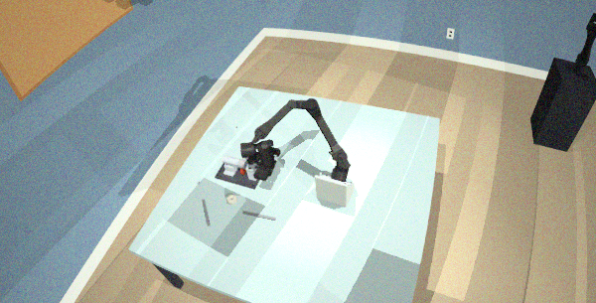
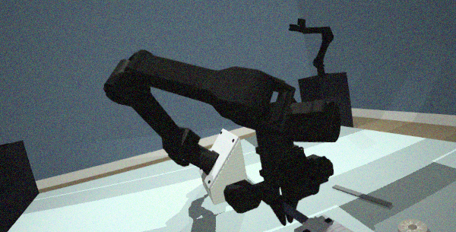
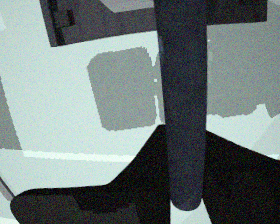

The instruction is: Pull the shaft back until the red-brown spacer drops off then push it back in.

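My gripper tip is now 70 mm short of the shaft and 30 mm below it. From my gripper tip the other things lie so: fixture 180 mm ahead, 10 mm to the left; red-brown spacer 150 mm ahead, 20 mm below, 10 mm to the left; grey washer 190 mm ahead, 110 mm to the right, 40 mm below.
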